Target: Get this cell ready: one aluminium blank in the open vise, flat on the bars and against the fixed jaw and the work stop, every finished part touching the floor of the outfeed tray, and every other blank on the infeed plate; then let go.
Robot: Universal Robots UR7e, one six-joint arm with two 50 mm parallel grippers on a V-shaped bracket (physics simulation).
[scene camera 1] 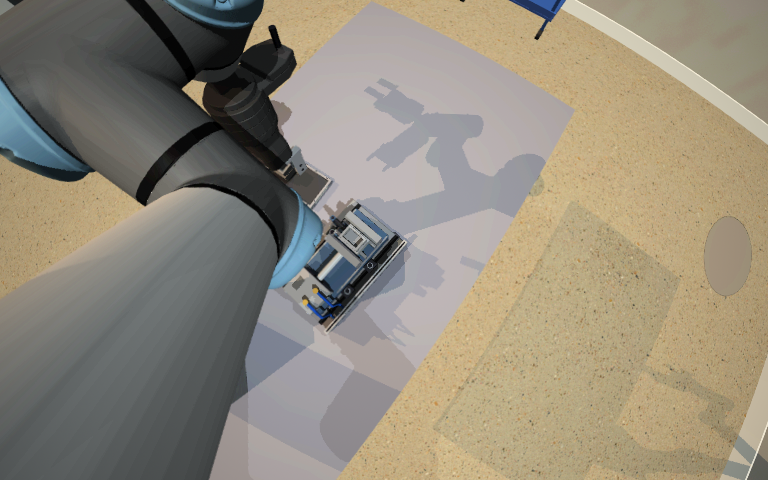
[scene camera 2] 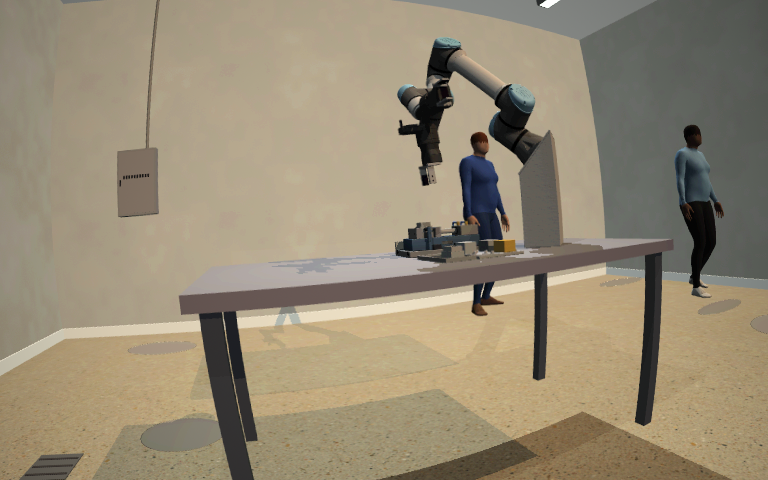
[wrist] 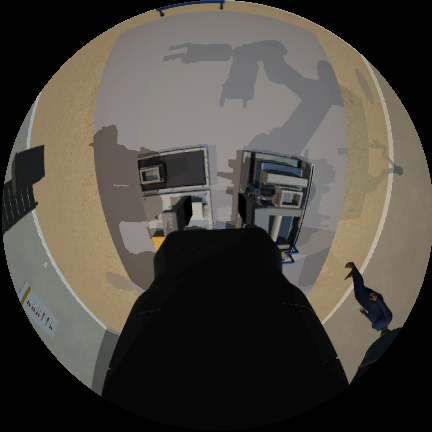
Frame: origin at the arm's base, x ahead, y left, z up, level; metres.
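Seen in the pictures: hand, its tool point: (scene camera 1: 288, 158) (scene camera 2: 428, 179) (wrist: 214, 207); arm's base, origin of its link: (scene camera 2: 538, 155).
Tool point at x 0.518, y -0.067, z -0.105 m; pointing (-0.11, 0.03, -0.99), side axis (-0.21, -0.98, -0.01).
Pixels of each thing's top centre, then the offset from my tool point to it. Level surfaces: height alone.
- vise, centre of its top: (scene camera 1: 335, 260) (wrist: 282, 223) (scene camera 2: 440, 225) 0.134 m back, 0.128 m right, 0.153 m down
- pale part with a square pocket, centre of its top: (wrist: 291, 199) (scene camera 1: 352, 237) (scene camera 2: 423, 222) 0.072 m back, 0.146 m right, 0.138 m down
- pocketed part, centre of its top: (wrist: 149, 175) (scene camera 2: 452, 246) (scene camera 1: 280, 164) 0.044 m ahead, 0.150 m left, 0.212 m down
- yellow block, centre of its top: (wrist: 162, 243) (scene camera 2: 504, 240) 0.143 m back, 0.185 m left, 0.209 m down
- table, height of its surface: 0.254 m down
The vise (scene camera 1: 368, 226) (wrist: 282, 177) stands on its base. A pale part with a square pocket (scene camera 1: 352, 237) (wrist: 288, 198) sits between its jaws; its seating is too small to judge. The outfeed tray (scene camera 1: 322, 193) (wrist: 206, 165) has a dark floor. Another pocketed part (wrist: 151, 175) lies inside it near the left wall. Pale blanks (scene camera 2: 452, 250) (wrist: 198, 209) are on the infeed plate (scene camera 2: 436, 258) (wrist: 154, 206), partly hidden by a finger. My gripper (scene camera 1: 291, 165) (scene camera 2: 428, 175) (wrist: 215, 211) is open and empty, high above the table, between plate and vise in the wrist view.
A yellow block (scene camera 2: 504, 245) (wrist: 158, 243) stands at the plate's end nearer the arm pedestal (scene camera 2: 540, 198). Blue hoses with yellow fittings (scene camera 1: 320, 302) are at the vise base's near end. A person in blue (scene camera 2: 480, 181) stands behind the table (scene camera 2: 339, 283).
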